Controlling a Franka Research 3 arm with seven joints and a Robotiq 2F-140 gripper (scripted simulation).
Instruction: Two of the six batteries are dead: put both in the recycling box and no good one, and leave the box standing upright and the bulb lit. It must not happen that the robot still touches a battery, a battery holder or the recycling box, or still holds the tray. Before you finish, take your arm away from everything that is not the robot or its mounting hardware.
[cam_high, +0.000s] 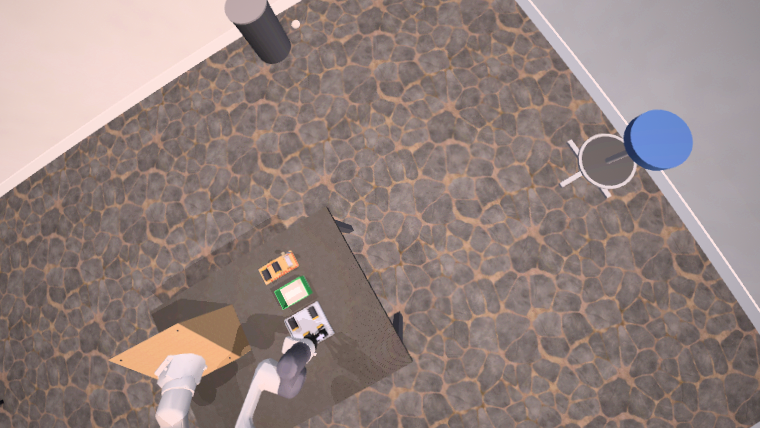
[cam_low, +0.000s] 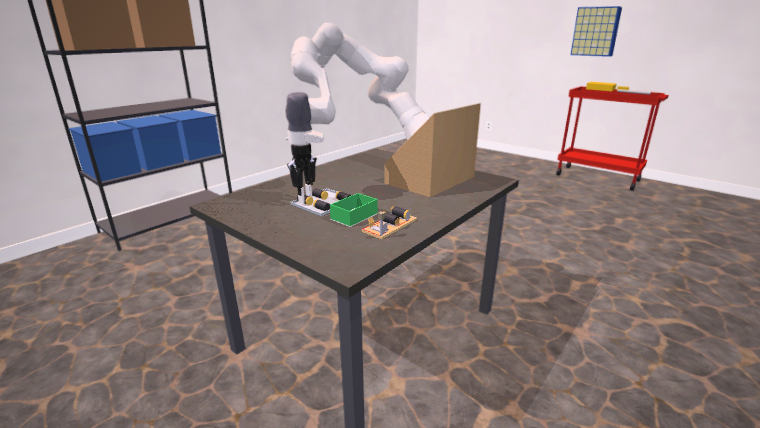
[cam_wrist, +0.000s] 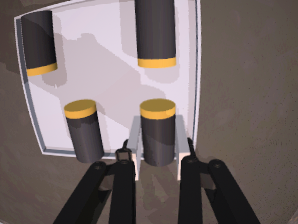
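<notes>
Right now the bulb is 42 cm to the left of my hand, 8 cm ahead of it and 4 cm above it. The rest, counted from my hand: white tray 5 cm to the left, 5 cm behind, 4 cm below; green recycling box 24 cm to the left, 3 cm below, 1 cm behind.
</notes>
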